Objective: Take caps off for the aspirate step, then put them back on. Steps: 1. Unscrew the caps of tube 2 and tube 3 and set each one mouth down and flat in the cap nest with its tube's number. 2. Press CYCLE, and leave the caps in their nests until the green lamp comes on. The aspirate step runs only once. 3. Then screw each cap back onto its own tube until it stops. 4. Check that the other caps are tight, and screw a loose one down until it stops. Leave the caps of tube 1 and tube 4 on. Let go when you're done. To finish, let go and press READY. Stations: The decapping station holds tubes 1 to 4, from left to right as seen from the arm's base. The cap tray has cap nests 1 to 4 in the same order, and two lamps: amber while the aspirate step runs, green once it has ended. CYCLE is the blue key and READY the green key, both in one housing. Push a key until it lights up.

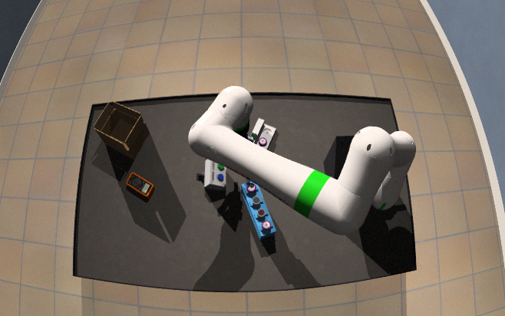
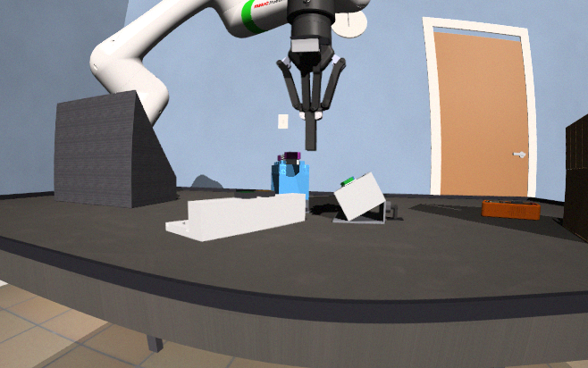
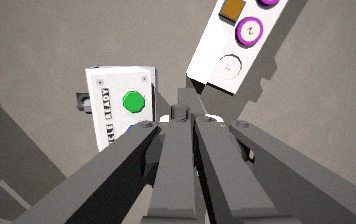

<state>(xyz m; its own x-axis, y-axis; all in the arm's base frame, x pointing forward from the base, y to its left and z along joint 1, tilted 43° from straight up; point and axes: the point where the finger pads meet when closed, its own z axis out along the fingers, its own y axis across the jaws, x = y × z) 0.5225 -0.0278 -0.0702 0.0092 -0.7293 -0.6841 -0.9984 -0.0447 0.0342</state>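
Now: the blue key 6 cm ahead of my hand, 6 cm to the left of it and 8 cm below it. Round my hand: key housing: 8 cm ahead, 4 cm to the left, 10 cm below; green key: 6 cm ahead, 2 cm to the left, 8 cm below; orange multimeter: 42 cm ahead, 9 cm to the left, 13 cm below.
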